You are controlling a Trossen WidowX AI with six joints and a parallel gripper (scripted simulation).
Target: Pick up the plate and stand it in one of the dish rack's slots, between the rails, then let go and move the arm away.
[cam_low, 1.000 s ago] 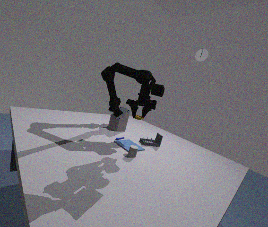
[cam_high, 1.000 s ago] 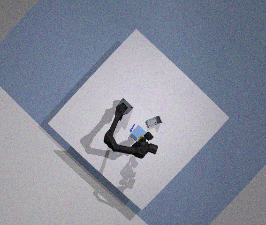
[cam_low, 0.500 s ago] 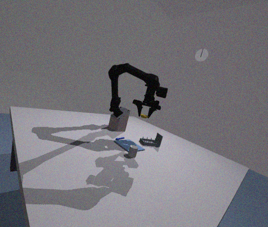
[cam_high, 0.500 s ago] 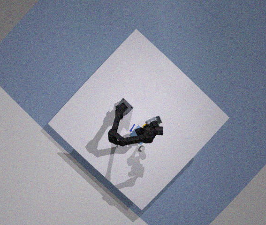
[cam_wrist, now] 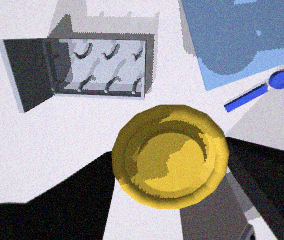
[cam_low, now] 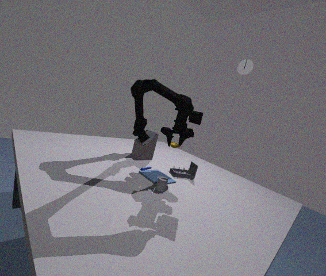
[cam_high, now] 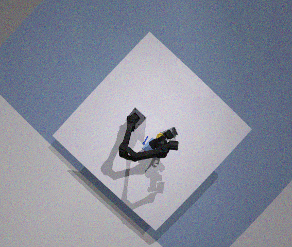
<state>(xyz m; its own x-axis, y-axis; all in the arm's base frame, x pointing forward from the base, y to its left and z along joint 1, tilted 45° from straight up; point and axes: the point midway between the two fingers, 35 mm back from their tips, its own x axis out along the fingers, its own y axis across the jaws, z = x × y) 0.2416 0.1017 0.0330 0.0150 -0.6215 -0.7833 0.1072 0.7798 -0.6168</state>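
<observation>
Right now my gripper tip is 130 mm above the grey dish rack, 80 mm to the right of it and 40 mm short of it. From my gripper tip the other things lie so: yellow plate (10 mm above); light blue mat (150 mm below, 110 mm to the right, 60 mm ahead); blue spoon (150 mm below, 130 mm to the right, 40 mm behind).
</observation>
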